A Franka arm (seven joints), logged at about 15 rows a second.
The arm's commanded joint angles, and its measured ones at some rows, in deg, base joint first. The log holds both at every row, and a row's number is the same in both.
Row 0, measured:
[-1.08 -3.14 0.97 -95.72 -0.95 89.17 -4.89]
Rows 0 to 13, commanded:
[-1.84 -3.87 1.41 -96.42 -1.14 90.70 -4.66]
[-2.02 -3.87 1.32 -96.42 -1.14 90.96 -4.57]
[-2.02 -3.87 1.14 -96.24 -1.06 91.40 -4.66]
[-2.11 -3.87 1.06 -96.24 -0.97 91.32 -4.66]
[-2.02 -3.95 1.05 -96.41 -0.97 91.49 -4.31]
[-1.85 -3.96 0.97 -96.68 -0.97 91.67 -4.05]
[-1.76 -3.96 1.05 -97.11 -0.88 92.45 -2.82]
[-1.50 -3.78 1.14 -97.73 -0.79 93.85 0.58]
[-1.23 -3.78 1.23 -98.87 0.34 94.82 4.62]
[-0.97 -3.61 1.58 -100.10 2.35 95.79 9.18]
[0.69 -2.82 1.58 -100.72 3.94 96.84 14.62]
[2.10 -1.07 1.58 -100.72 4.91 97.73 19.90]
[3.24 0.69 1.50 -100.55 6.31 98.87 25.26]
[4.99 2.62 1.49 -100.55 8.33 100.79 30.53]
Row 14, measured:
[2.72 -0.68 1.39 -100.12 5.45 97.61 21.52]
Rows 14 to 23, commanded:
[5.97 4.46 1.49 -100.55 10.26 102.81 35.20]
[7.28 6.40 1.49 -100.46 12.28 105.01 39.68]
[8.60 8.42 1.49 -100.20 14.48 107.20 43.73]
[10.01 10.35 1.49 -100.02 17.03 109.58 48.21]
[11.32 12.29 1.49 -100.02 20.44 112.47 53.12]
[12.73 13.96 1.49 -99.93 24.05 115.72 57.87]
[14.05 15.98 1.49 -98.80 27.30 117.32 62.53]
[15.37 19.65 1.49 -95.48 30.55 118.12 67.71]
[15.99 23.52 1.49 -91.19 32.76 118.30 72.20]
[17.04 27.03 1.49 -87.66 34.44 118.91 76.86]
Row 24, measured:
[16.00 19.31 1.68 -96.84 30.76 119.21 68.73]
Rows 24 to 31, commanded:
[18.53 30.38 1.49 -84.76 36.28 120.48 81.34]
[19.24 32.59 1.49 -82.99 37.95 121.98 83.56]
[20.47 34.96 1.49 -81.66 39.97 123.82 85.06]
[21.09 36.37 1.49 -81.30 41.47 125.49 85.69]
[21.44 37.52 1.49 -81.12 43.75 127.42 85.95]
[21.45 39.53 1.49 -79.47 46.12 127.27 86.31]
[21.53 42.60 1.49 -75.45 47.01 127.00 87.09]
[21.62 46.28 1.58 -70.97 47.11 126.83 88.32]
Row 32, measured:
[21.79 39.15 1.67 -80.82 45.37 127.67 85.40]
